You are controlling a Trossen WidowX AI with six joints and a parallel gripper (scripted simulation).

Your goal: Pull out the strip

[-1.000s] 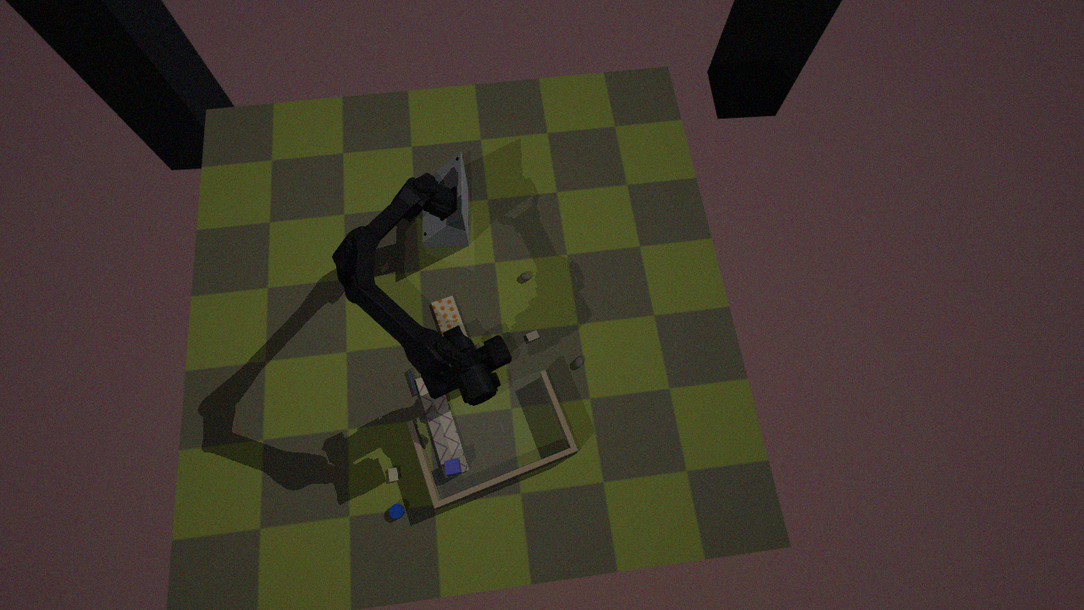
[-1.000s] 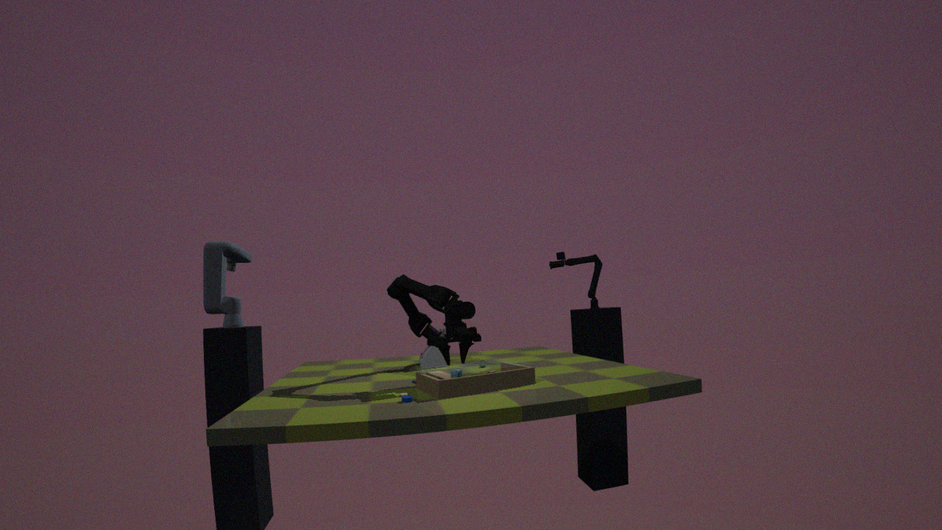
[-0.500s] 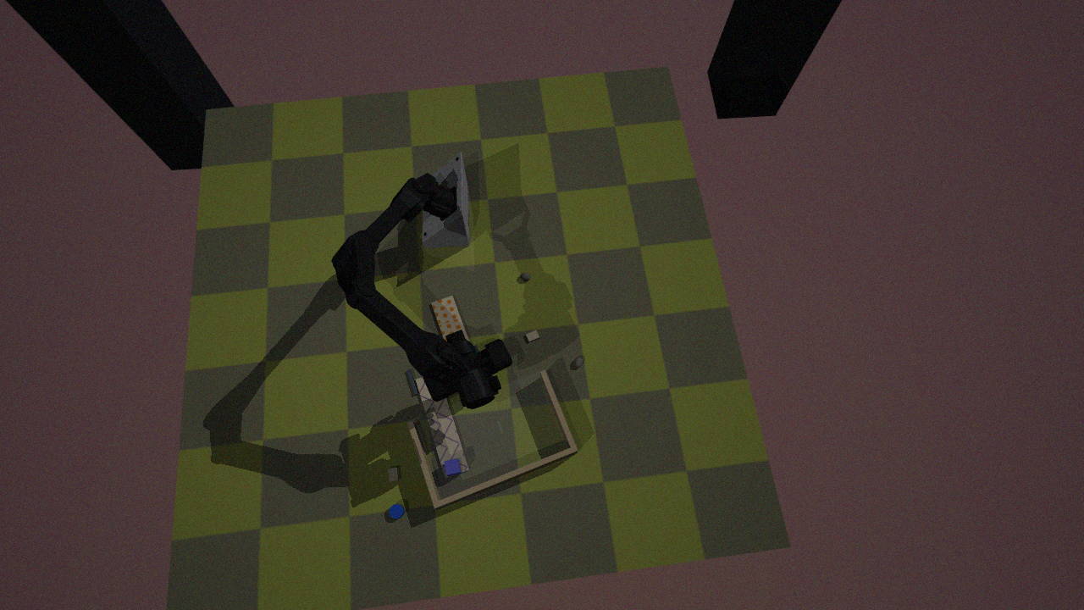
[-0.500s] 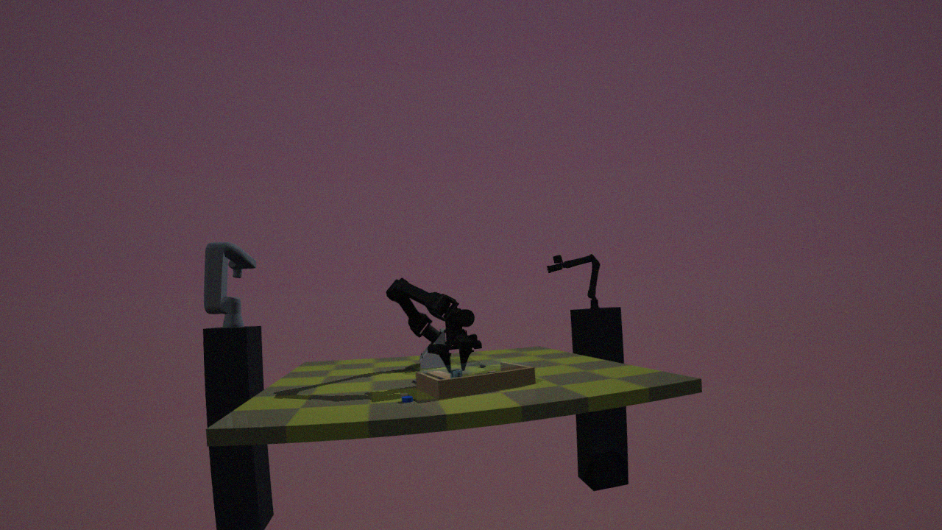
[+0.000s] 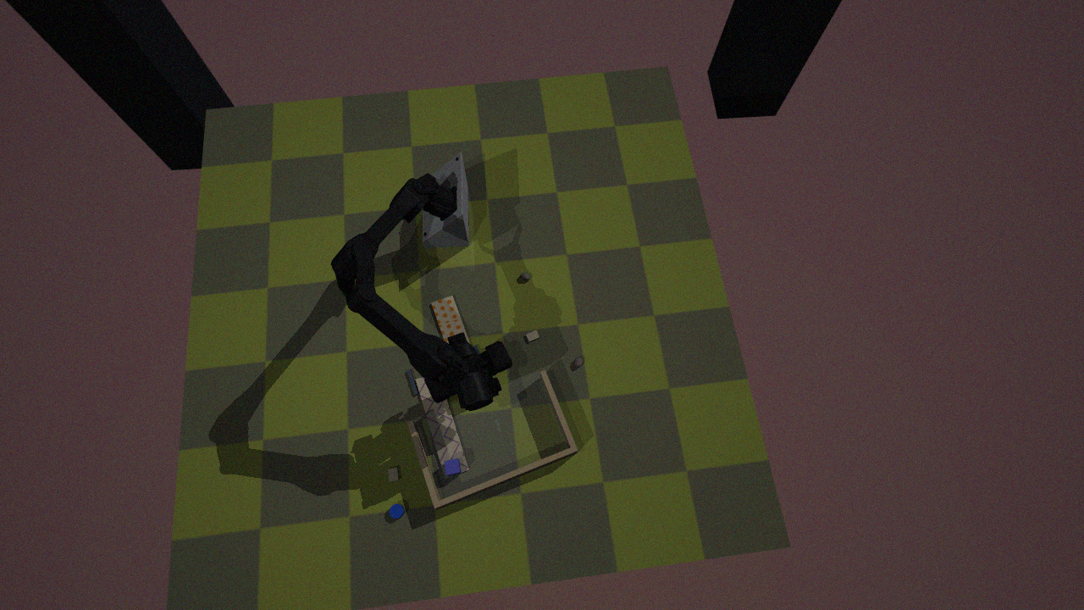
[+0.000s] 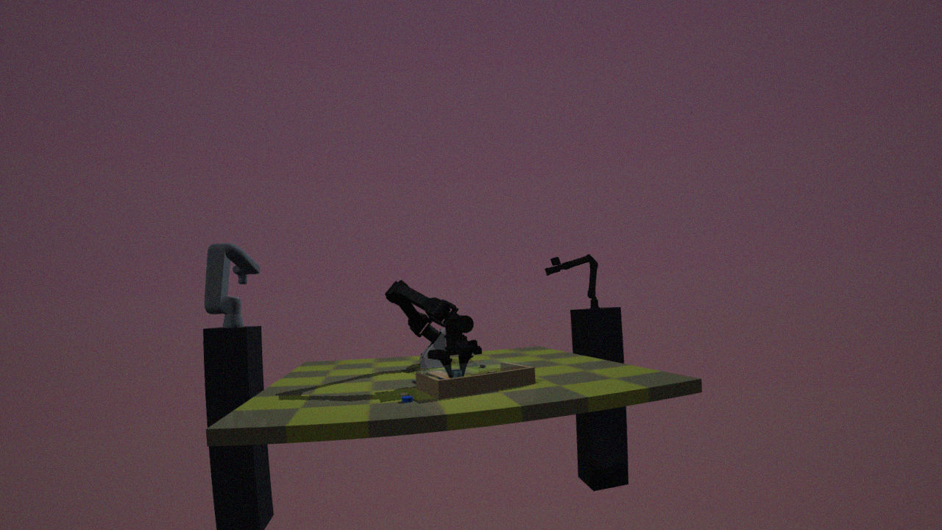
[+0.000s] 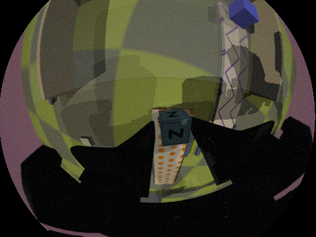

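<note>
Right now my gripper tip is 100 mm past the dotted strip, 30 mm to the left of it and 10 mm above it. From my gripper tip the other things lie so: blue disc 270 mm ahead, 170 mm to the right, 10 mm below; labelled cube 10 mm above.
</note>
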